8 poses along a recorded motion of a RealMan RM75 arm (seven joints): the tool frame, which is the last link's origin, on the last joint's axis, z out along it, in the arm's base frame.
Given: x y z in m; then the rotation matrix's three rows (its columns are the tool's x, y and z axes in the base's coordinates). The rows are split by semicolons.
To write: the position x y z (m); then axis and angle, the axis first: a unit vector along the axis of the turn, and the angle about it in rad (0 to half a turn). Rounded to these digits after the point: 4 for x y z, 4 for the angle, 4 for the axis.
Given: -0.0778 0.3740 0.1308; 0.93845 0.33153 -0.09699; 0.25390 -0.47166 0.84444; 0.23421 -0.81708 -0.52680
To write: -0.0778 0.3740 0.1308 -0.9797 -0.1953 -0.0458 2.1294
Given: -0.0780 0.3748 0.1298; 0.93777 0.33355 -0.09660; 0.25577 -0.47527 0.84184; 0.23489 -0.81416 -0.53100
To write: -0.0780 0.3748 0.1298 -0.9795 -0.1961 -0.0460 2.1344
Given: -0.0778 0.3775 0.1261; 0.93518 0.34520 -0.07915; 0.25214 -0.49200 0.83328; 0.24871 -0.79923 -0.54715
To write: -0.0778 0.3775 0.1261 -0.9789 -0.1966 -0.0558 2.1555
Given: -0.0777 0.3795 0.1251; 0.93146 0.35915 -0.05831; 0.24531 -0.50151 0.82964; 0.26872 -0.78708 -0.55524
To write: -0.0777 0.3795 0.1251 -0.9778 -0.1978 -0.0689 2.1684
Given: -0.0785 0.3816 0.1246; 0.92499 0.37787 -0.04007; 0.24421 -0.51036 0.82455; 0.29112 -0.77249 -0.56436
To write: -0.0785 0.3816 0.1246 -0.9759 -0.2024 -0.0817 2.1832
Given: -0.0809 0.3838 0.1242; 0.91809 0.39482 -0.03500; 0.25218 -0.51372 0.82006; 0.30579 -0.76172 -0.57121
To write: -0.0809 0.3838 0.1242 -0.9738 -0.2098 -0.0878 2.1937
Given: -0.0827 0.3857 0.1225; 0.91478 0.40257 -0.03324; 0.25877 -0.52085 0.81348; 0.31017 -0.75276 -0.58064
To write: -0.0827 0.3857 0.1225 -0.9729 -0.2133 -0.0893 2.2060
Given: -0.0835 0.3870 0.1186; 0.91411 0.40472 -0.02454; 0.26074 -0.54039 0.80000; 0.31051 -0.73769 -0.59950
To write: -0.0835 0.3870 0.1186 -0.9730 -0.2120 -0.0911 2.2305
